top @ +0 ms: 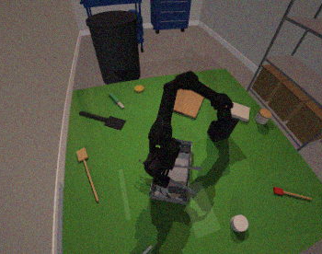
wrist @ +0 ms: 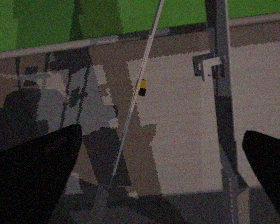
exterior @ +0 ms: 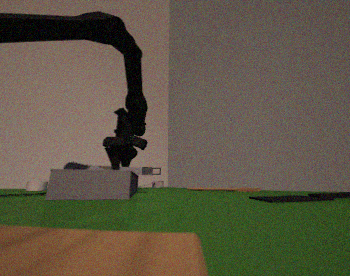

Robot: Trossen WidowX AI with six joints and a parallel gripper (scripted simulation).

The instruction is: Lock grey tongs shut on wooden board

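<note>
My gripper tip is now 40 mm past the grey roasting tin, 30 mm to the left of it and 40 mm above it. The rest, counted from my gripper tip: black spatula (280 mm ahead, 440 mm to the right, 60 mm below); then green-handled item (180 mm ahead, 580 mm to the right, 60 mm below); then wooden board (300 mm behind, 530 mm to the right, 60 mm below).
</note>
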